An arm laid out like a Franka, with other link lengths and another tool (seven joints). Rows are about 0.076 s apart.
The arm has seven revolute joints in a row. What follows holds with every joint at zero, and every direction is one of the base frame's. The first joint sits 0.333 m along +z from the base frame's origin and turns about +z. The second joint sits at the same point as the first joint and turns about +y. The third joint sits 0.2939 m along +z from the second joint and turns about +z. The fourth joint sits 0.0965 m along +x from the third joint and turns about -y. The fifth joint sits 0.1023 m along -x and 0.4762 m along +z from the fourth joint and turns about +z. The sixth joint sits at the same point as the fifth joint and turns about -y. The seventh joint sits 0.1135 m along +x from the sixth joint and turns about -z. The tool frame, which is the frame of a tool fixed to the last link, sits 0.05 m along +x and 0.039 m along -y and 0.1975 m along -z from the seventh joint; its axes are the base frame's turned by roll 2.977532, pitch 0 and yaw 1.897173 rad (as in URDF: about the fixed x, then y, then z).
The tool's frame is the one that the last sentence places.
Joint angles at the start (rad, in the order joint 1, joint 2, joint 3, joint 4, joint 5, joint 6, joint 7):
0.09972, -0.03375, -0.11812, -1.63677, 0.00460, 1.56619, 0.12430
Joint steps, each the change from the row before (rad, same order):
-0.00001, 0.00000, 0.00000, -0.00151, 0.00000, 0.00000, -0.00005
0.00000, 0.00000, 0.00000, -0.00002, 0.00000, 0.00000, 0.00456
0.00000, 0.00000, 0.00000, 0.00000, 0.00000, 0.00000, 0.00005
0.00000, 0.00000, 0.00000, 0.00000, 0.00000, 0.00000, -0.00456
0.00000, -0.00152, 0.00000, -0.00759, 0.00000, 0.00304, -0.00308
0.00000, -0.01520, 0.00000, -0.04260, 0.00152, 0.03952, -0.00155
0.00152, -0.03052, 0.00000, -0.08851, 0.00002, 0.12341, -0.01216
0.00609, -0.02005, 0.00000, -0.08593, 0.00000, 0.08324, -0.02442
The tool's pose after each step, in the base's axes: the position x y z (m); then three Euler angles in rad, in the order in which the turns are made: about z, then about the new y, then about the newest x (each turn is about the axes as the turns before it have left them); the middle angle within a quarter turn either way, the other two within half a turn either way. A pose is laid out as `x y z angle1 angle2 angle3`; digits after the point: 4 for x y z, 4 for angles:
0.7156 -0.0578 0.5122 1.7543 -0.0161 3.0136
0.7154 -0.0580 0.5122 1.7497 -0.0160 3.0137
0.7154 -0.0580 0.5122 1.7497 -0.0160 3.0137
0.7156 -0.0578 0.5122 1.7542 -0.0161 3.0136
0.7152 -0.0577 0.5089 1.7573 -0.0170 3.0165
0.7153 -0.0576 0.4986 1.7588 -0.0179 3.0041
0.7229 -0.0565 0.4831 1.7723 -0.0075 2.9394
0.7233 -0.0509 0.4552 1.8024 -0.0047 2.9220

